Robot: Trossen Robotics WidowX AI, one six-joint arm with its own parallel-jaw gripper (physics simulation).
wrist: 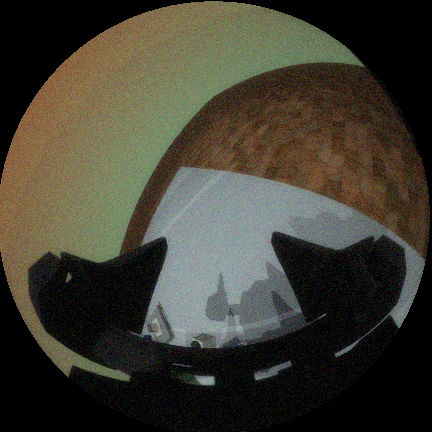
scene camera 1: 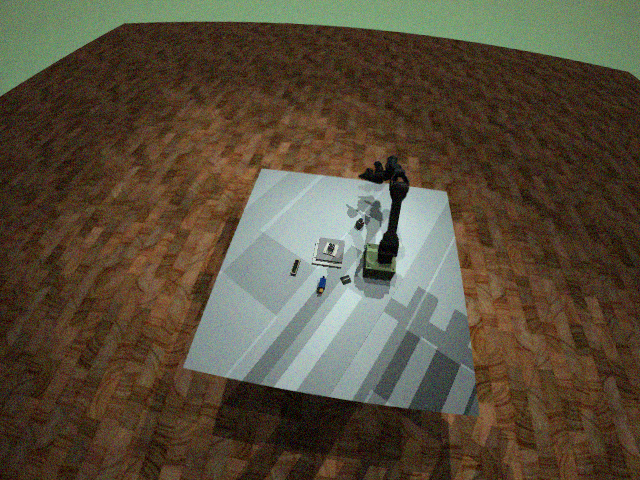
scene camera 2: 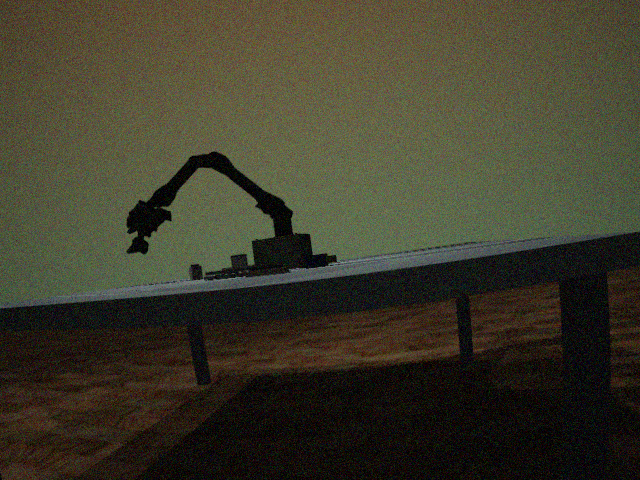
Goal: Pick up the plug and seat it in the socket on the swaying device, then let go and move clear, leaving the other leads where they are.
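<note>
A small dark block (scene camera 1: 359,223) (scene camera 2: 195,271) (wrist: 202,341) with a round dark face stands on the table; it looks like the plug, but is too small to be sure. The device (scene camera 1: 320,256) is a grey plate on a white base, with a small raised pale socket (scene camera 1: 331,248) (scene camera 2: 238,260) (wrist: 155,327) on top. It is left of the arm's base in scene camera 1. My gripper (scene camera 1: 371,171) (scene camera 2: 135,242) (wrist: 219,240) is open and empty, high above the table beyond the dark block. In the wrist view its fingers stand wide apart.
A blue piece with an orange end (scene camera 1: 321,284), a small dark piece (scene camera 1: 345,279) and a dark strip with a pale edge (scene camera 1: 295,267) lie near the device. The arm's green base (scene camera 1: 378,269) (scene camera 2: 281,251) stands beside them on the pale table (scene camera 1: 248,330).
</note>
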